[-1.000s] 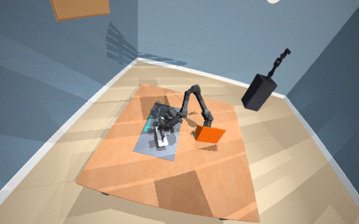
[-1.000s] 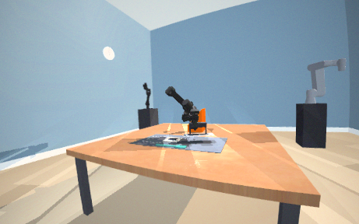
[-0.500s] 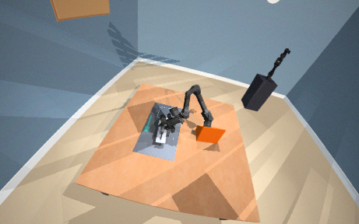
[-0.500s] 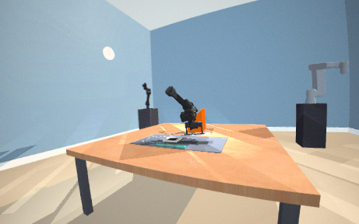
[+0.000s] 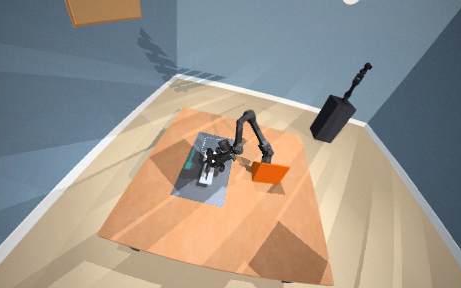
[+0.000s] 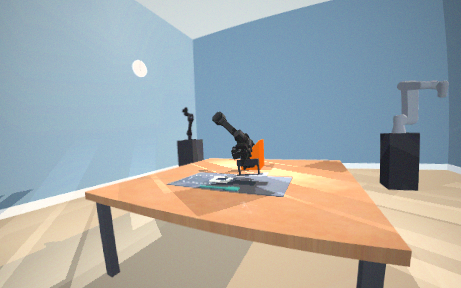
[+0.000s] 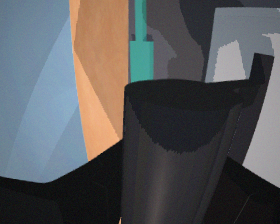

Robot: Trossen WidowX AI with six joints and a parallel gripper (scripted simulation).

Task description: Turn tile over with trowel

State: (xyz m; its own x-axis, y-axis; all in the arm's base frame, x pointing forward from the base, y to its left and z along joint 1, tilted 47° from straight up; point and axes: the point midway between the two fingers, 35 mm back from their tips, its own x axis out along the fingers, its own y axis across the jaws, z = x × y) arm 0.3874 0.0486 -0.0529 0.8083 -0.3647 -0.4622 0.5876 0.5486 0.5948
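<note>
Now: the grey mat 100 mm below my gripper tip, 80 mm to the right of it and 10 mm behind it. Round my gripper tip: flat teal tile (130 mm ahead, 80 mm below, 70 mm to the right).
</note>
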